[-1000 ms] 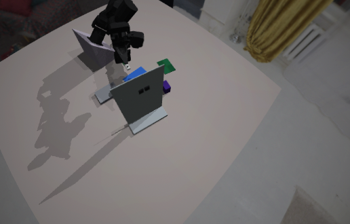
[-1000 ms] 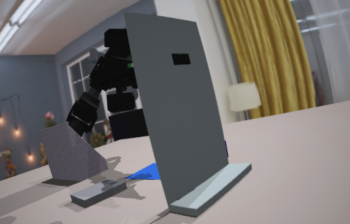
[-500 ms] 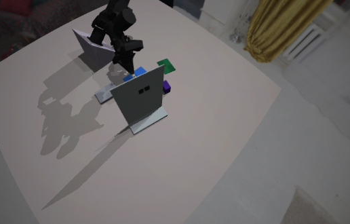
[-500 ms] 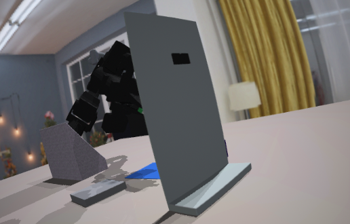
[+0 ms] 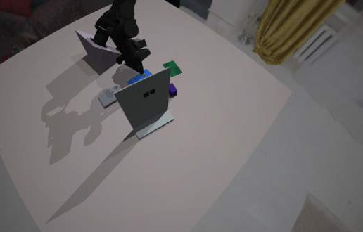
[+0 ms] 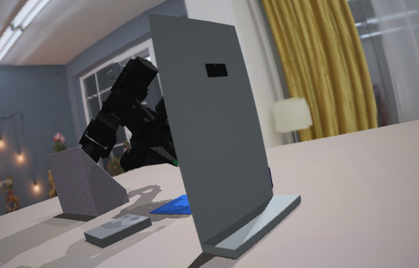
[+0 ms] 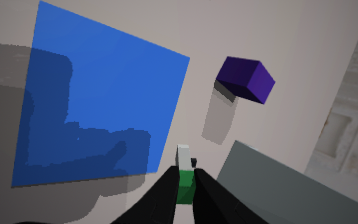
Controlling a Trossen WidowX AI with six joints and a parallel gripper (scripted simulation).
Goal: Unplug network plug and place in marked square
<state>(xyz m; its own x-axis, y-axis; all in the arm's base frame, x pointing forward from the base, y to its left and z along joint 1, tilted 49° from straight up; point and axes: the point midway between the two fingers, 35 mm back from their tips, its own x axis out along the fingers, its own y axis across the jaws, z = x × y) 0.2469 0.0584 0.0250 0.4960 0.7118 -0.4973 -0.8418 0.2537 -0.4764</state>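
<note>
Now: gripper tip 1 cm past the blue marked square, 1 cm to the right of it and 8 cm above it. Also, from my gripper tip: green network plug: right at my gripper tip; then flat grey plate: 5 cm behind, 16 cm to the right, 8 cm below; then purple block: 12 cm ahead, 7 cm to the left, 6 cm below.
</note>
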